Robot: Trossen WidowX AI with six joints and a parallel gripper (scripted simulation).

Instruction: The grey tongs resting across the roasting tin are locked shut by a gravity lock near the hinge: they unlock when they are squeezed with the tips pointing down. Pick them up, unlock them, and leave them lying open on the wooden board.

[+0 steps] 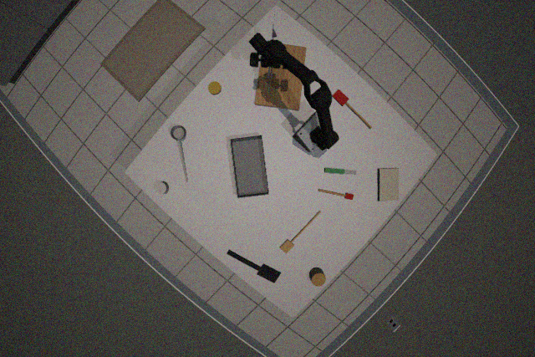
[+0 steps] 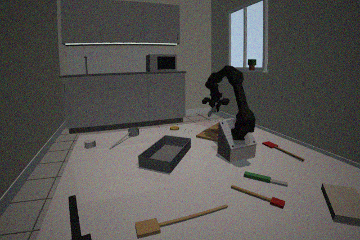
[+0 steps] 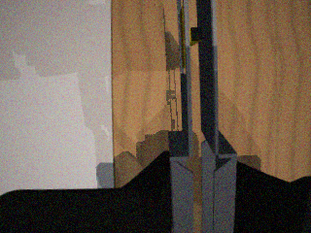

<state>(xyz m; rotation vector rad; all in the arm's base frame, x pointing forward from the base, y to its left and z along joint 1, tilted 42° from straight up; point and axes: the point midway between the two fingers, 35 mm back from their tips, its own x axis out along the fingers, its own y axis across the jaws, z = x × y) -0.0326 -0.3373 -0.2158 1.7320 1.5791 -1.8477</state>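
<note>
Now: the wooden board 40 mm behind my gripper tip, 40 mm to the left of it and 140 mm below it. The rest, counted from my gripper tip: roasting tin 400 mm ahead, 320 mm to the left, 120 mm below; then red spatula 230 mm behind, 410 mm to the left, 140 mm below; then yellow disc 280 mm ahead, 130 mm to the right, 140 mm below.
</note>
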